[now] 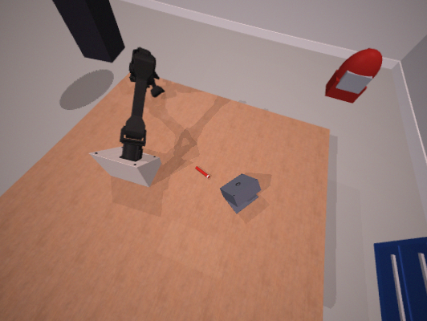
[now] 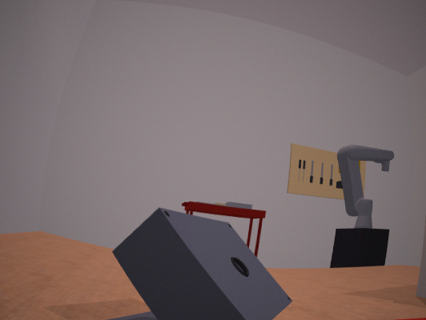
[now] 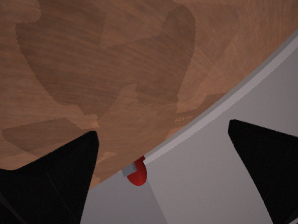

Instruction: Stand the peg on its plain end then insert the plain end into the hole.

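Right now my gripper tip is 40 cm short of the red peg, 53 cm to the left of it and 1 cm above it. Round my gripper tip: grey sloped panel: 56 cm ahead, 58 cm to the right, 3 cm above.
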